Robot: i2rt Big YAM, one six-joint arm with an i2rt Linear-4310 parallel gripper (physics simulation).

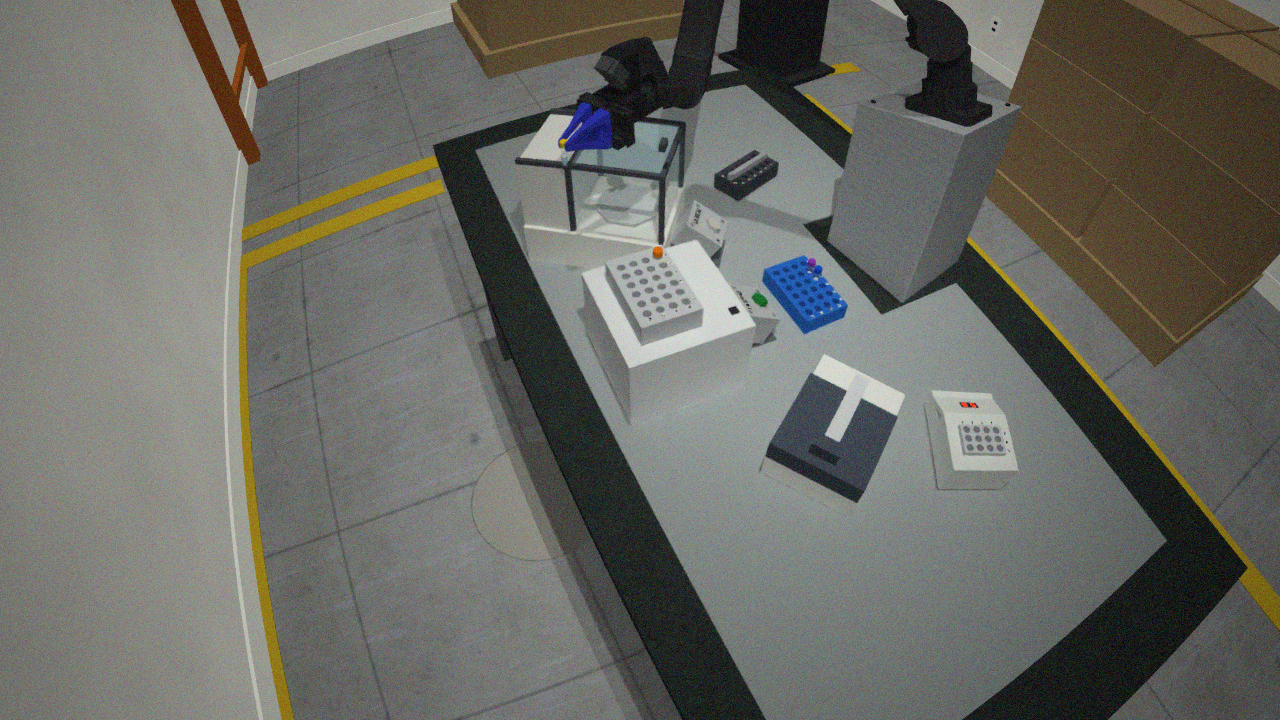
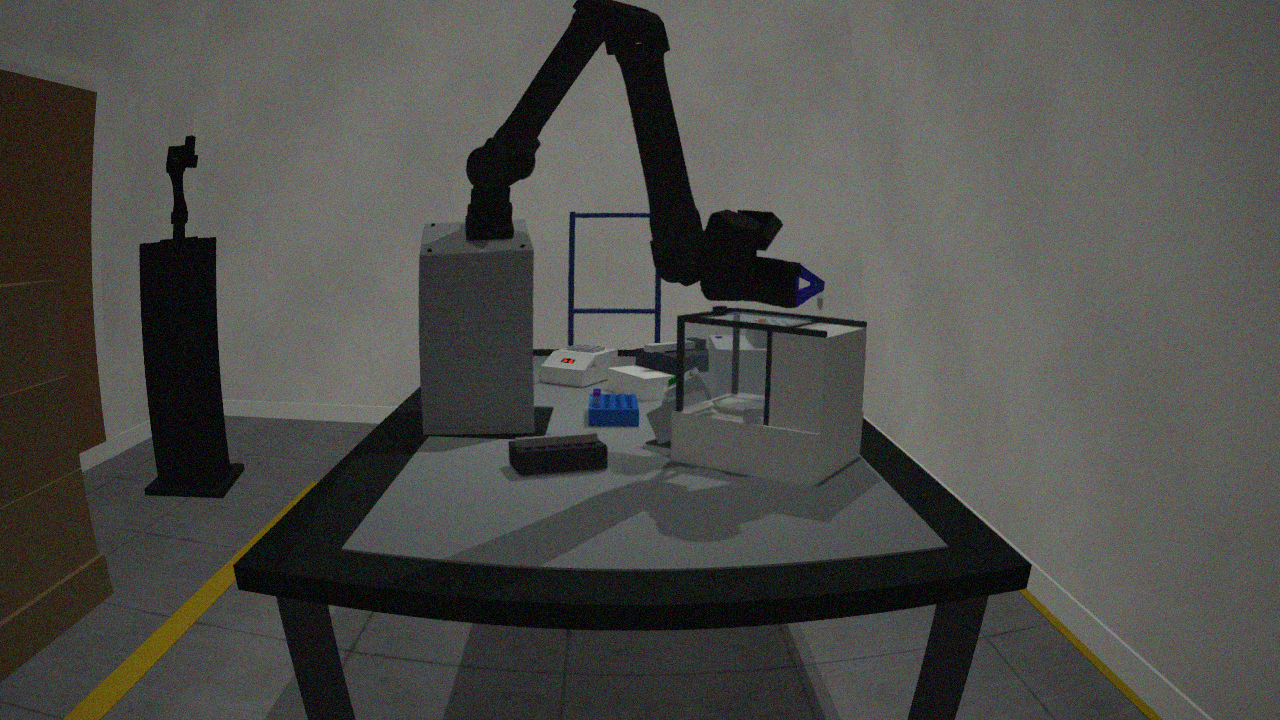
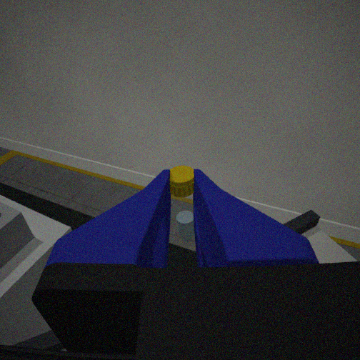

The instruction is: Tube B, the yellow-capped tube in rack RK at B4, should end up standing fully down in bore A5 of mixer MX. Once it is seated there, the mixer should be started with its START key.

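Places are measured from the arm's base along level axes (x left, y back, z up), in centimetres.
Pixels of known places: gripper, fingertip midpoint: (image 1: 562, 146) (image 2: 821, 285); arm's base, origin of the base link: (image 1: 948, 111) (image 2: 488, 230).
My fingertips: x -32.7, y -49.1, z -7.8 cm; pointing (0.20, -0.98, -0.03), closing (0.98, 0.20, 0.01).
Ahead of a thing's pixels: the offset from my fingertips to its middle.
The yellow-capped tube B {dx -0.2, dy +0.4, dz -1.6 cm} (image 1: 563, 143) (image 2: 819, 303) (image 3: 182, 188) is held by its cap between my blue fingertips, with its clear body pointing down. My gripper (image 1: 567, 141) (image 2: 820, 285) (image 3: 181, 180) is shut on it, high above the white end of the glass-sided balance {dx -0.6, dy +12.4, dz -14.9 cm} (image 1: 546, 198) (image 2: 819, 385). The large white box with a grey block of several bores, which looks like mixer MX {dx +25.1, dy +4.8, dz -17.5 cm} (image 1: 689, 351), stands beside the balance. Its START key cannot be made out. The blue rack RK {dx +28.1, dy +26.9, dz -24.5 cm} (image 1: 796, 299) (image 2: 613, 413) stands on the table, with purple and blue caps at one corner.
An orange cap {dx +19.9, dy +2.3, dz -8.1 cm} (image 1: 657, 252) stands at the grey block's edge. A small unit with a green knob (image 1: 759, 299) is beside the white box. A dark rack {dx -1.3, dy +41.2, dz -23.6 cm} (image 1: 735, 189) (image 2: 556, 458), a navy-lidded device {dx +50.3, dy +11.0, dz -20.9 cm} (image 1: 812, 429) and a white unit with red display {dx +64.8, dy +26.9, dz -22.6 cm} (image 1: 973, 465) stand farther off.
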